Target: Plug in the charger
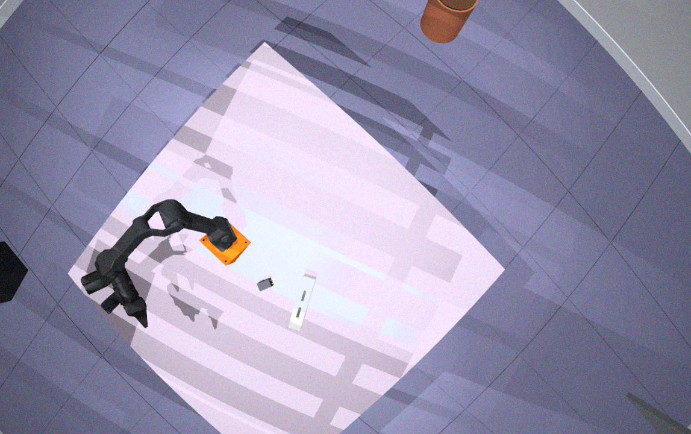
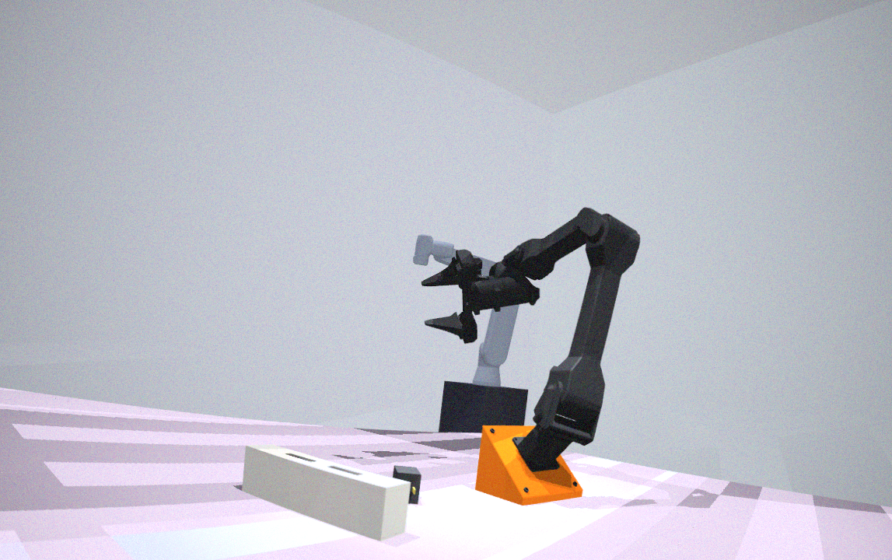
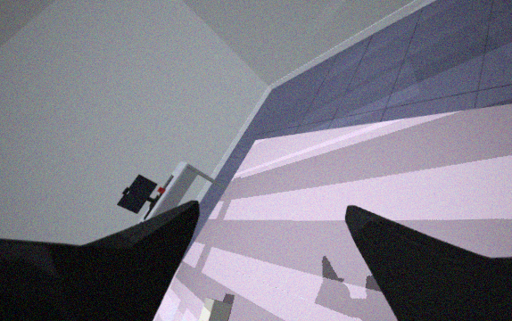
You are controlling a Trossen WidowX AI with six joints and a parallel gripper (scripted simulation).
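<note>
Right now my gripper tip is 30 cm to the right of the two-prong charger, 28 cm above it and 21 cm short of it.
</note>
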